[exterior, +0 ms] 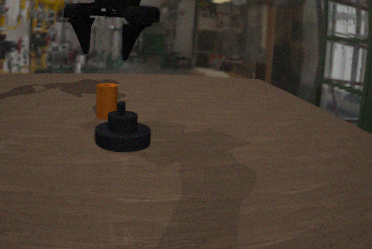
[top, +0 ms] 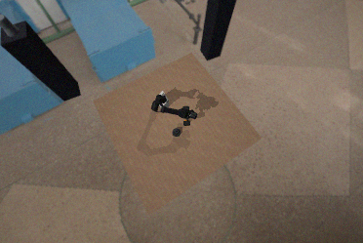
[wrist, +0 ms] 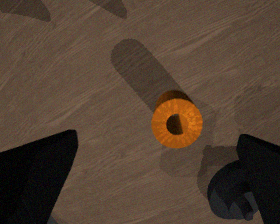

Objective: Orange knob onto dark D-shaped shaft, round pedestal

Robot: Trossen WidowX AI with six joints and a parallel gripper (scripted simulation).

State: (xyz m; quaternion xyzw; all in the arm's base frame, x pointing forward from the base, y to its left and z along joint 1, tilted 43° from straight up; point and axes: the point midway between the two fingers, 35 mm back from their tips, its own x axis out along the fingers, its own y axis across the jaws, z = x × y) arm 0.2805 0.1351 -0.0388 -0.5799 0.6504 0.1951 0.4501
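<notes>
My gripper tip is 80 mm above the orange knob, 10 mm to the left of it and 10 mm short of it. Also, from my gripper tip: pedestal: 140 mm to the right, 80 mm below, 60 mm ahead.
</notes>
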